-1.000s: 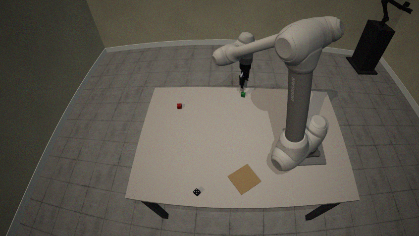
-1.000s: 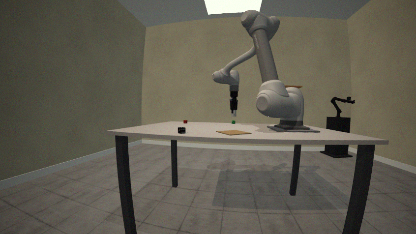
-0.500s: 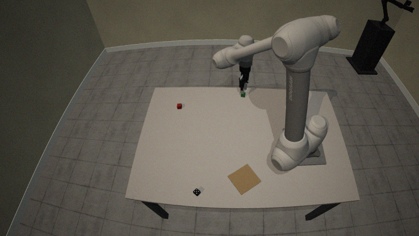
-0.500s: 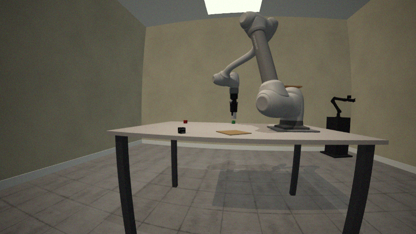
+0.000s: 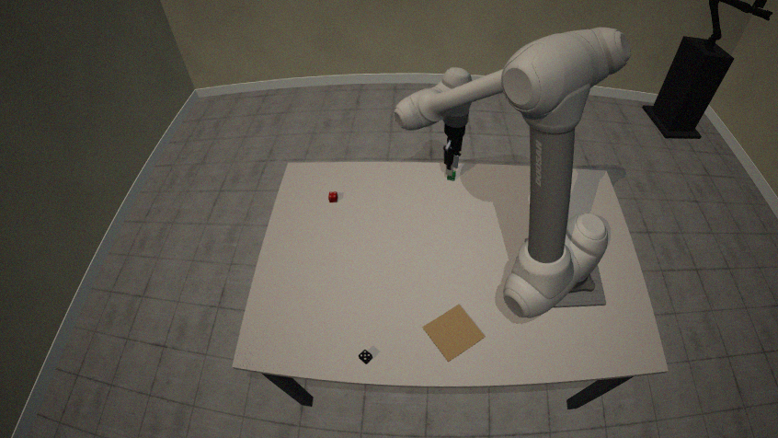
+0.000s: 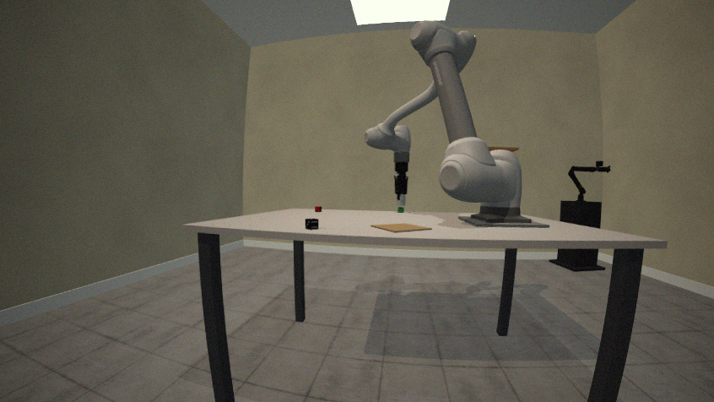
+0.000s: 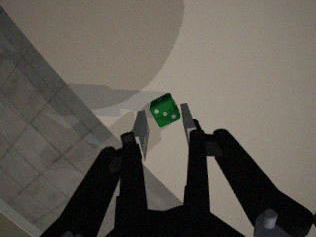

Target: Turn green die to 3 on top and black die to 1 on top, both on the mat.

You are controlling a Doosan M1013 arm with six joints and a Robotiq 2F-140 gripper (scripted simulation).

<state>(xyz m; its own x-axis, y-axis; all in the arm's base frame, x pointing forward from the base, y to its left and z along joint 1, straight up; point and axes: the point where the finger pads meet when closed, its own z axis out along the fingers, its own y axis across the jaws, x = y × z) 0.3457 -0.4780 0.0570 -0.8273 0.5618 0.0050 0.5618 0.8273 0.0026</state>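
The green die lies 6 cm below my hand. Round my hand: red die: 46 cm ahead, 7 cm to the left, 6 cm below; then black die: 35 cm ahead, 71 cm to the left, 6 cm below; then tan mat: 8 cm ahead, 64 cm to the left, 7 cm below.
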